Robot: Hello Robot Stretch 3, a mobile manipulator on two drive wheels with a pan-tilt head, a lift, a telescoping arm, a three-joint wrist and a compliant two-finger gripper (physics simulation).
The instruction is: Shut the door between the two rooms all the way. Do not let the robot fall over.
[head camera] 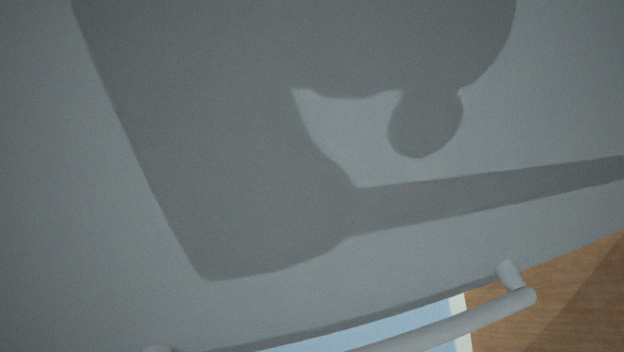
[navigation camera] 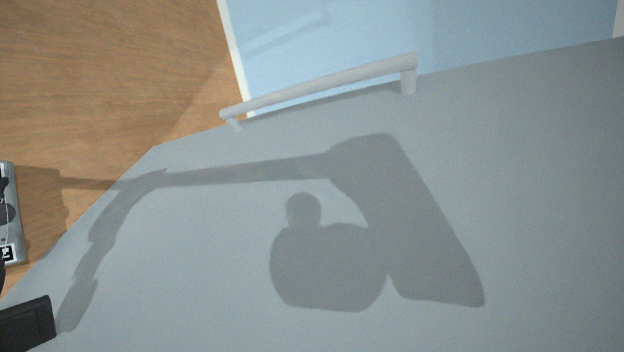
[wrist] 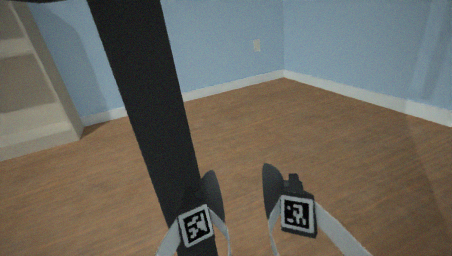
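Frame: origin at the robot's base, x ahead, y left, z up, level; centimetres.
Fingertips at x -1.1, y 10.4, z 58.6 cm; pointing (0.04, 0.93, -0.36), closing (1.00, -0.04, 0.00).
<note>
A point is followed by its place in that frame.
The grey door [head camera: 90, 260] @[x 34.6, y 7.3, z 133.7 cm] [navigation camera: 525, 175] @[x 30.2, y 2.7, z 140.3 cm] fills most of the head and navigation camera views, close by, with the robot's shadow on it. Its long bar handle [head camera: 450, 322] @[x 42.7, y 24.7, z 94.2 cm] [navigation camera: 320, 85] @[x 42.1, y 25.2, z 111.0 cm] stands out near one edge, and wooden floor and blue wall show beyond that edge, so the door stands open; the exact angle cannot be told. My gripper [wrist: 240, 184] @[x -1.1, y 10.4, z 58.6 cm] is open and empty, with floor showing between its fingertips in the wrist view. It touches nothing that I can see. The door does not show clearly in the wrist view, and the doorway is hidden.
A beige shelf unit [wrist: 62, 95] stands at the left of the wrist view. Blue walls [wrist: 225, 30] with a white baseboard [wrist: 240, 86] meet in a corner behind. A dark upright part of the robot crosses the left. The robot's base [navigation camera: 17, 215] @[x 4.4, y -1.4, z 15.1 cm] is at the navigation view's left edge.
</note>
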